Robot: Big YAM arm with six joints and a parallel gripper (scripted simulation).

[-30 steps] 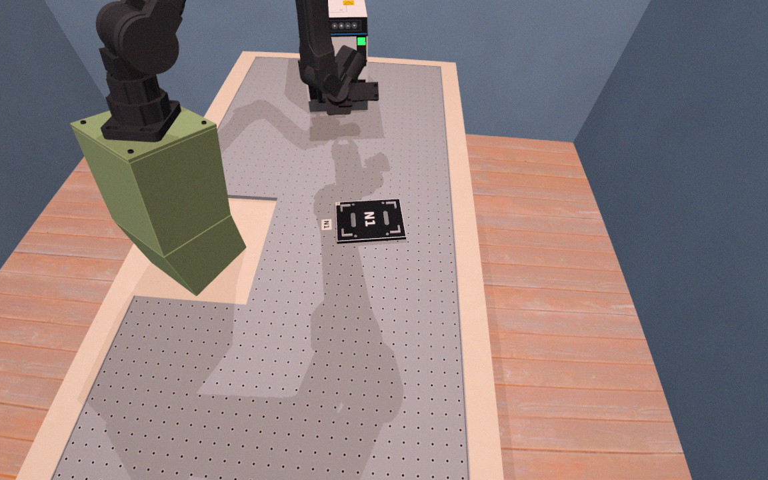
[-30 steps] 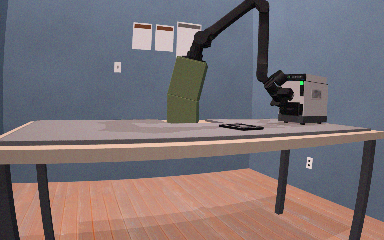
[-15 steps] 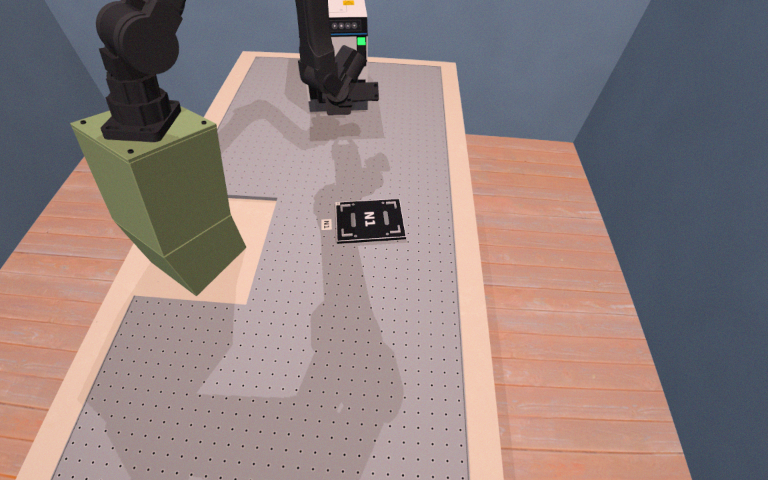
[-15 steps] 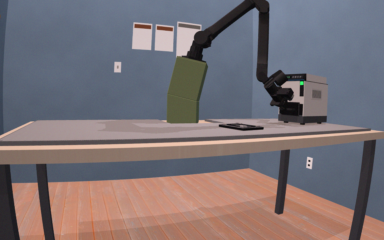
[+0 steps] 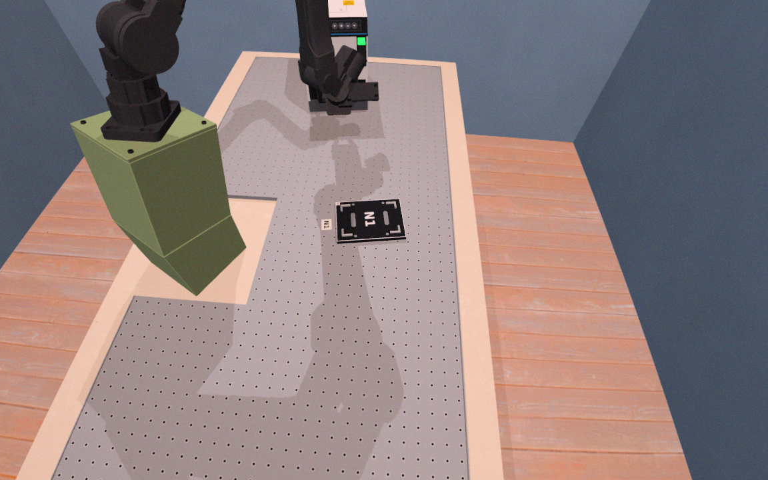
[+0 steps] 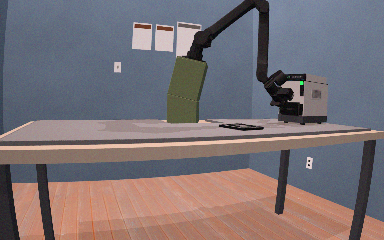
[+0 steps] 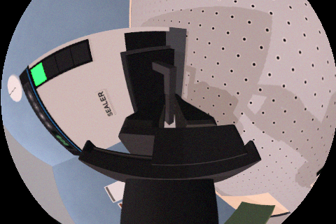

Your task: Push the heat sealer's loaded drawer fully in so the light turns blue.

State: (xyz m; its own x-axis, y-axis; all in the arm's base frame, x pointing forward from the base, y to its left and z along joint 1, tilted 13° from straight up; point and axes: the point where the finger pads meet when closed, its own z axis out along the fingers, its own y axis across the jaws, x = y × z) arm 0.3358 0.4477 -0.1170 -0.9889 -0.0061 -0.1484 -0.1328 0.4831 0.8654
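Right now the black drawer is 11 cm to the left of my hand and 1 cm below it. The rest, counted from my hand: small white label (39 cm to the right, 9 cm below, 3 cm behind).
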